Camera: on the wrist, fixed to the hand. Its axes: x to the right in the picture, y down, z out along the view.
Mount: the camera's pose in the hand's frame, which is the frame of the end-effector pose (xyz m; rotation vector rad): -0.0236 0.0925 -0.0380 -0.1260 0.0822 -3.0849
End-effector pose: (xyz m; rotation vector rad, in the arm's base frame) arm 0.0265 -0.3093 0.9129 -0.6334 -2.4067 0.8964
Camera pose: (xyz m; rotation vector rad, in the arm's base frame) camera 0.0899 -0.2425 0.8673 2.2181 -0.6791 -0.7225
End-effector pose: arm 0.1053 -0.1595 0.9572 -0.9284 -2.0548 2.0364
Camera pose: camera 0.1743 -0.1453 0.8824 1.4538 -0.7839 -0.1563
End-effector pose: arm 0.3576 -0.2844 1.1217 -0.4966 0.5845 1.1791
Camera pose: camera 0.2573 -0.2968 1.1034 -0.7588 -0.5282 -1.7607
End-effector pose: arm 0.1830 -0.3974 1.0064 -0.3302 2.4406 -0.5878
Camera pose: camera 0.1697 -0.2957 1.0010 2.5354 0.2263 0.7415
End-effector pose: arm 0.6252 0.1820 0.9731 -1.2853 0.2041 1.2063
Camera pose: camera 0.5625 0.1209 0.9194 -0.3449 -1.3513 -1.5069
